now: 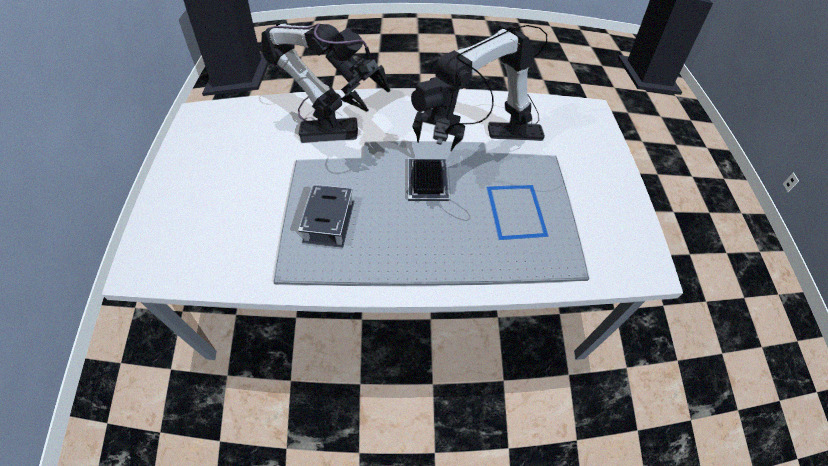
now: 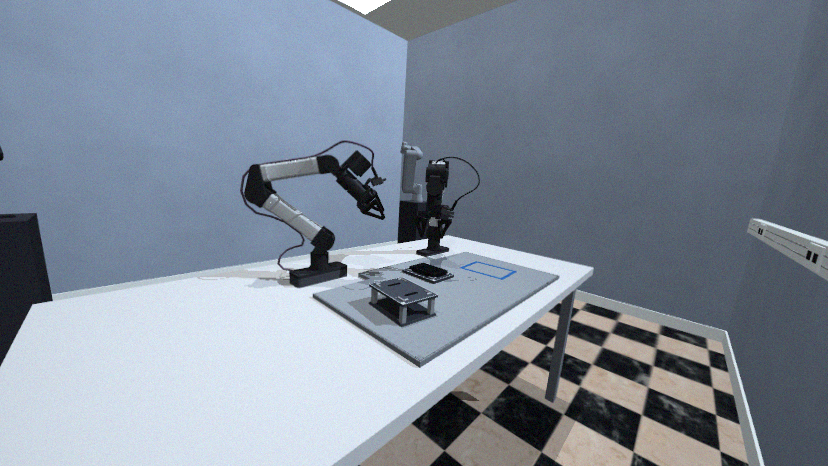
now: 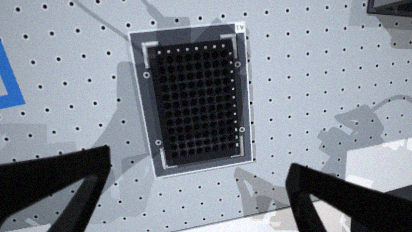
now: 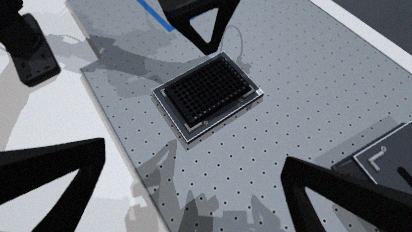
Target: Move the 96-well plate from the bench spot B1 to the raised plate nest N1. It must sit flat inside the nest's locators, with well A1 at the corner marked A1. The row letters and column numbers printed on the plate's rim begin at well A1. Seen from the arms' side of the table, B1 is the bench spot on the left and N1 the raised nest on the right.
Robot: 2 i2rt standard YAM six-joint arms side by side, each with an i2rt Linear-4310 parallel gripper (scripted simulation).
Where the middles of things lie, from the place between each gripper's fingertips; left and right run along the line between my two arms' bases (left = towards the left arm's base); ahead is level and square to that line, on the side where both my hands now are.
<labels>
I see my right gripper [image 1: 378, 101] 21 cm above the 96-well plate [image 1: 430, 171], 15 cm to the right of it and 11 cm short of it.
I see the 96-well plate 13 cm below my left hand [image 2: 431, 238], 2 cm to the right of it and 1 cm ahead of it.
</labels>
